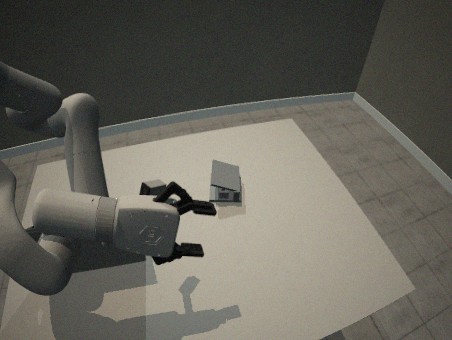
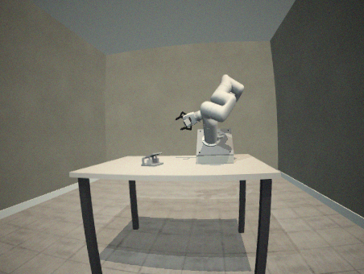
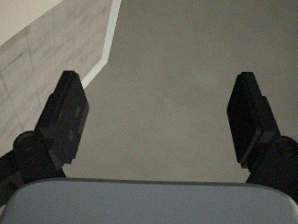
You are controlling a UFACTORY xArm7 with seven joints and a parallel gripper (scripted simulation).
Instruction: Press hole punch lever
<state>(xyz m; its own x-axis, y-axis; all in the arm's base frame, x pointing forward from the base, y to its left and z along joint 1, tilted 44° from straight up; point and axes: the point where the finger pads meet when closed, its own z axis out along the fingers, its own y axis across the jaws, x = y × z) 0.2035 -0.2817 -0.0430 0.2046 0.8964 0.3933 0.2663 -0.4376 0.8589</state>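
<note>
Right now the hole punch lever is 18 cm ahead of my hand, 29 cm to the left of it and 23 cm below it. Round my hand: hole punch (19 cm ahead, 29 cm to the left, 25 cm below).
</note>
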